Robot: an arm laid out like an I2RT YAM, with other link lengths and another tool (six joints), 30 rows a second.
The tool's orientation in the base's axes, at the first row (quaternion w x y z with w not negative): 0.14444 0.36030 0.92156 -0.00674
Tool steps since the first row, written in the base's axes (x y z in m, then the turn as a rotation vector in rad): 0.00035 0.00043 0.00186 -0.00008 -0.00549 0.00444; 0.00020 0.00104 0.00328 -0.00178 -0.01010 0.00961; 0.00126 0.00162 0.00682 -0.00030 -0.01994 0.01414; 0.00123 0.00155 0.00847 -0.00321 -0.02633 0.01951; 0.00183 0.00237 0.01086 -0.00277 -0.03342 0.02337; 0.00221 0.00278 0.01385 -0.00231 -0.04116 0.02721; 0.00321 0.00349 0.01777 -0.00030 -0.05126 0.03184; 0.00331 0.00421 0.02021 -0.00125 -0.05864 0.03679; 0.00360 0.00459 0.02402 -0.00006 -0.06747 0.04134; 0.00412 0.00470 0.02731 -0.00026 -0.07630 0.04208; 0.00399 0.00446 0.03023 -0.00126 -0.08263 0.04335; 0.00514 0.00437 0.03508 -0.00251 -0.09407 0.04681
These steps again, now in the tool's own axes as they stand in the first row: -0.00046 0.00072 -0.00174 -0.00478 -0.00371 -0.00364; -0.00034 0.00120 -0.00321 -0.00805 -0.00778 -0.00850; -0.00166 0.00266 -0.00639 -0.01683 -0.01366 -0.01130; -0.00213 0.00274 -0.00797 -0.02048 -0.01984 -0.01647; -0.00265 0.00397 -0.01020 -0.02653 -0.02444 -0.01922; -0.00346 0.00480 -0.01302 -0.03302 -0.02951 -0.02188; -0.00475 0.00635 -0.01659 -0.04236 -0.03523 -0.02461; -0.00500 0.00717 -0.01899 -0.04793 -0.04087 -0.02875; -0.00599 0.00800 -0.02261 -0.05584 -0.04620 -0.03177; -0.00717 0.00873 -0.02564 -0.06175 -0.05280 -0.03150; -0.00803 0.00873 -0.02844 -0.06558 -0.05803 -0.03224; -0.01021 0.00987 -0.03278 -0.07322 -0.06702 -0.03455
